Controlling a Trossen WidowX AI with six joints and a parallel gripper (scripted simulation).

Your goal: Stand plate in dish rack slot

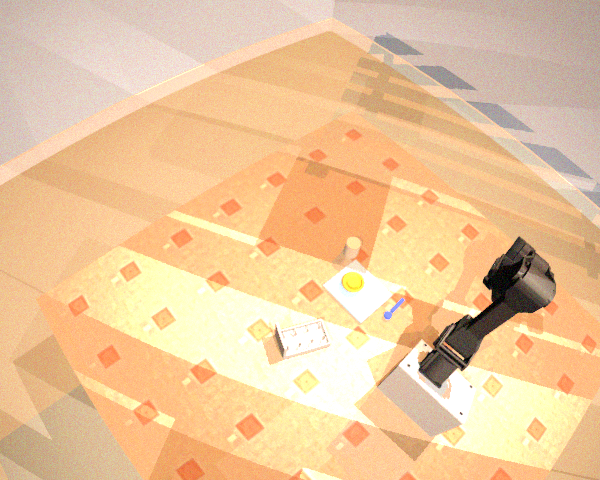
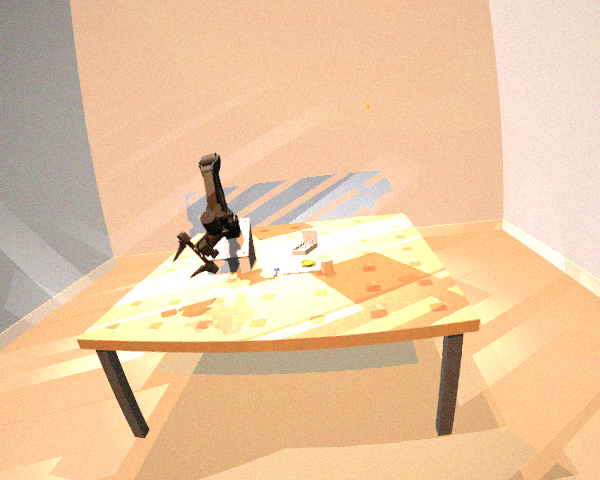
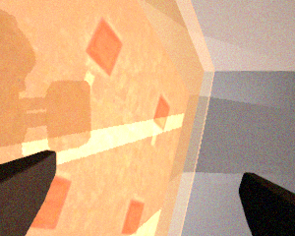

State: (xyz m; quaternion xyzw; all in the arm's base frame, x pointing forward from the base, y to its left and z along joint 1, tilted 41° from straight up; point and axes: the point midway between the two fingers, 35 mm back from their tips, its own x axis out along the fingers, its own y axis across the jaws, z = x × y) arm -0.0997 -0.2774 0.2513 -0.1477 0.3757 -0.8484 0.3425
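Right now the yellow plate is 44 cm ahead of my gripper tip, 26 cm to the left of it and 12 cm below it. Also, from my gripper tip: dish rack: 42 cm ahead, 48 cm to the left, 12 cm below.
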